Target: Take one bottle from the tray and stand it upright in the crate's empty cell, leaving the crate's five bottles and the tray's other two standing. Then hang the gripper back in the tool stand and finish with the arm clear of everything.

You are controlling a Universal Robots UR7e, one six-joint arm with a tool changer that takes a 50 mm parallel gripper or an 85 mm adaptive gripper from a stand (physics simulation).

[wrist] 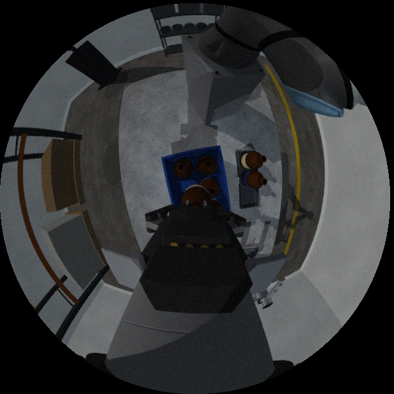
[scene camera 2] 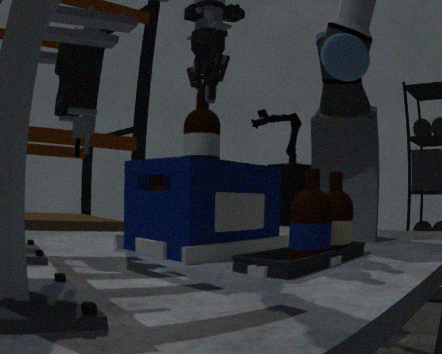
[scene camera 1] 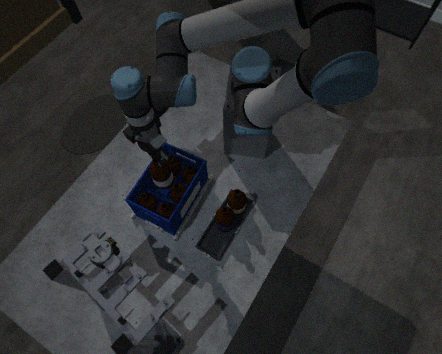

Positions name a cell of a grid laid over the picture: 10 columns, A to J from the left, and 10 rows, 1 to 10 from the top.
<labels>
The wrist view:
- gripper: F6
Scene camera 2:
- cream-label bottle: H6
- gripper: B2
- gripper: E2
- tool stand: A9
</labels>
